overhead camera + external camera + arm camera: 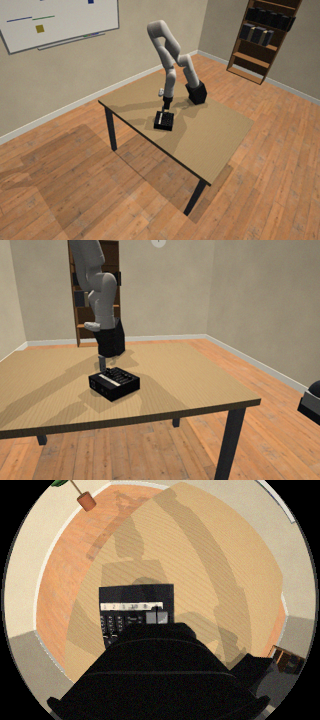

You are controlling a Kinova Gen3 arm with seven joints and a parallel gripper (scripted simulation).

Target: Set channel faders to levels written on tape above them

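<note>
The fader lies 1 cm behind my hand, 2 cm to the left of it and 3 cm below it.
</note>
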